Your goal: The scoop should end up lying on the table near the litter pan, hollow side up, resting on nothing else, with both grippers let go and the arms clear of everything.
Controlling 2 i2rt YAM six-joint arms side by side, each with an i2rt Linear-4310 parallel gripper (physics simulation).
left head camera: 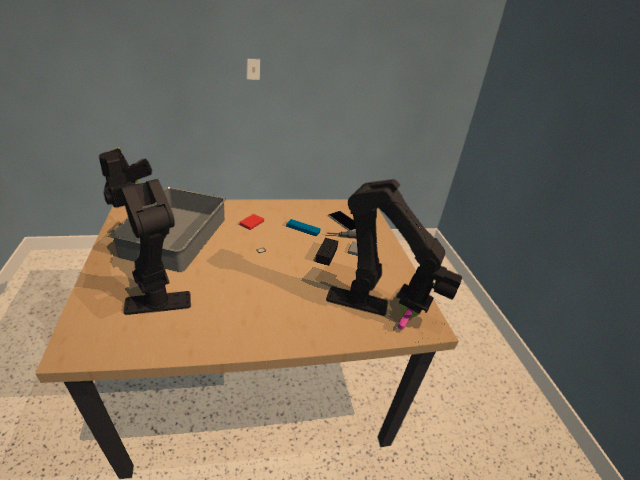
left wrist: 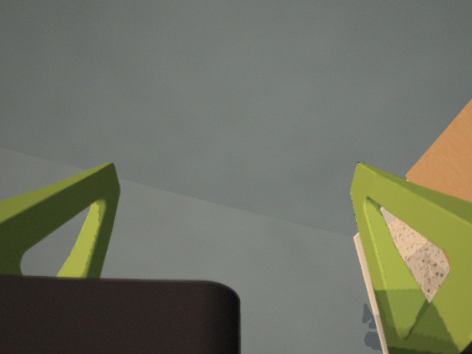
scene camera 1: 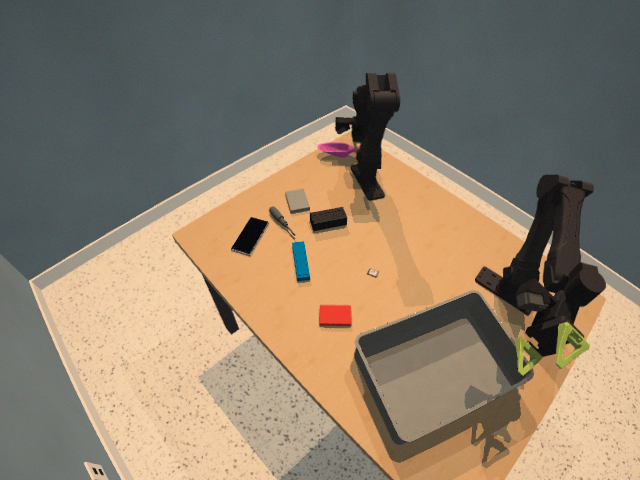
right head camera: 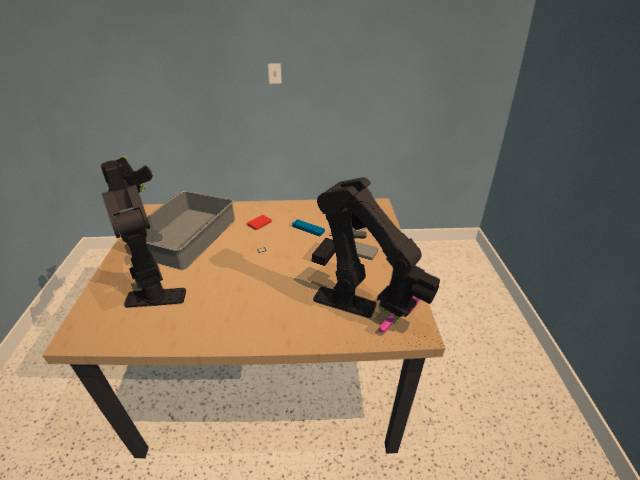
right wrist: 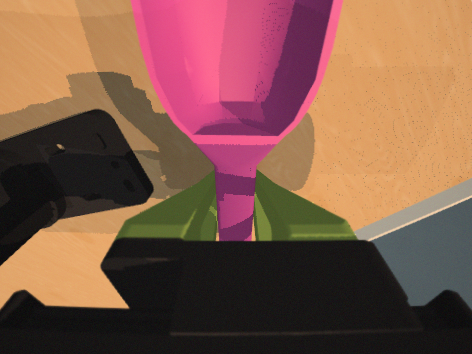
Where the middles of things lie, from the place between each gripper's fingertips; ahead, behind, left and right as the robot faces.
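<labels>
The grey litter pan (scene camera 1: 425, 370) is 15 cm to the right of my left hand and 26 cm below it. Counting from that same left hand, the phone (scene camera 1: 247, 240) is 13 cm ahead, 85 cm to the right and 31 cm below, while the pink scoop (right wrist: 235, 85) is 42 cm behind, 98 cm to the right and 29 cm below.
From my right hand, the grey litter pan is 790 mm to the left, 460 mm ahead and 40 mm above. The pink scoop is 40 mm to the right of my right hand, 40 mm ahead of it and 10 mm above it, and I find the phone 90 mm to the left of this hand, 590 mm ahead of it and 10 mm below it.
</labels>
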